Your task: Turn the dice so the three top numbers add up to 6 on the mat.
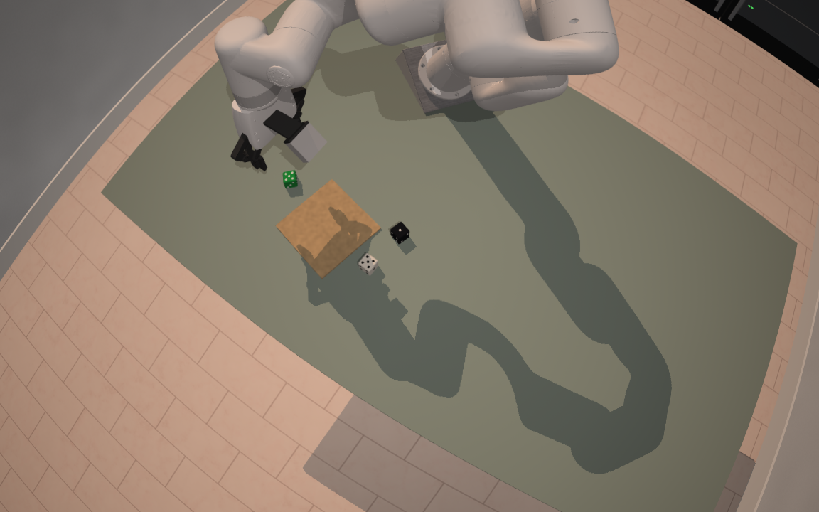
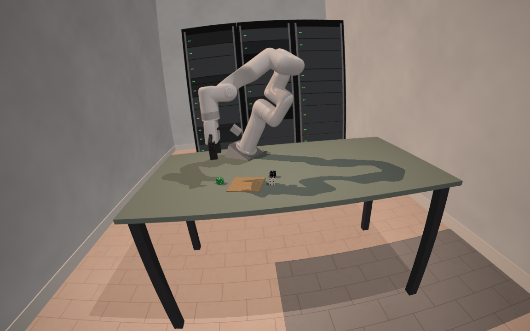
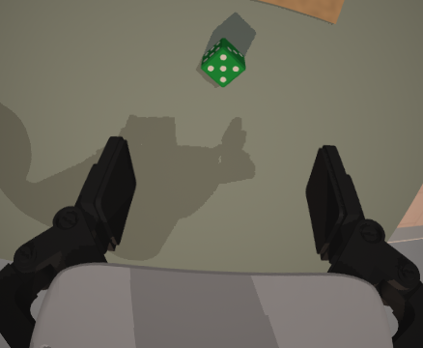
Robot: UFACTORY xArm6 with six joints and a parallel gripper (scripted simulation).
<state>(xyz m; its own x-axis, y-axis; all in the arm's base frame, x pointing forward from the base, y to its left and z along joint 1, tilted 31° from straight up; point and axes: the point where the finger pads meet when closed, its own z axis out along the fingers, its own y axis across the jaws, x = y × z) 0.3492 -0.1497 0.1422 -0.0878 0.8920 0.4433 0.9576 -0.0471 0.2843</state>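
The green die is 130 mm below my hand. Round my hand: white die (230 mm to the left, 130 mm below, 20 mm ahead); black die (230 mm to the left, 130 mm below, 60 mm behind); brown mat (140 mm below, 120 mm to the left, 20 mm ahead).
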